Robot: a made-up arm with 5 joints.
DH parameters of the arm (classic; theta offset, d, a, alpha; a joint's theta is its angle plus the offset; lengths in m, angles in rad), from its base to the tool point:
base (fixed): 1.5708 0.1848 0 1.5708
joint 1: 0 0.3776 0.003 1.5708
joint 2: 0 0.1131 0.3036 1.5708
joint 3: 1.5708 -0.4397 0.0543 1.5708
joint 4: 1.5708 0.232 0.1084 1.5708
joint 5: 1.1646 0 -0.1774 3.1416
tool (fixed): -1.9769 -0.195 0 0
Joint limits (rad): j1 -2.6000..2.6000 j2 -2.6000..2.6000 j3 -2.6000..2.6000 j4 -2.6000..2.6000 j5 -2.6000..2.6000
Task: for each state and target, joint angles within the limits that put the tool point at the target. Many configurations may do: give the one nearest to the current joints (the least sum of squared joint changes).
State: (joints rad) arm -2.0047 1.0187 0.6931 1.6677 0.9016
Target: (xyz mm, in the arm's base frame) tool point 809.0 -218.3 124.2
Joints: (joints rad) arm -2.3125 0.7068 0.9277 1.3412 0.9226
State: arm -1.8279 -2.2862 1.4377 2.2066 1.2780
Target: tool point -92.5 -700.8 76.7
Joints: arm -2.4669 -1.5035 1.8061 2.6000 1.7116
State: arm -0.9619 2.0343 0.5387 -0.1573 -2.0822
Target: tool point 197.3 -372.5 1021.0
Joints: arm -1.5788 2.6000 0.2364 -0.8515 -2.0871
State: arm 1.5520 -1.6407 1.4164 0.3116 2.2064
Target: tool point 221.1 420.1 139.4
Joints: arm 1.1984 -1.6841 1.4938 0.2241 2.2599
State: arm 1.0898 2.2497 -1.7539 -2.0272 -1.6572
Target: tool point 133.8 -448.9 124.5
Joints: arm 0.4351 2.2598 -1.8367 -2.6000 -1.5302
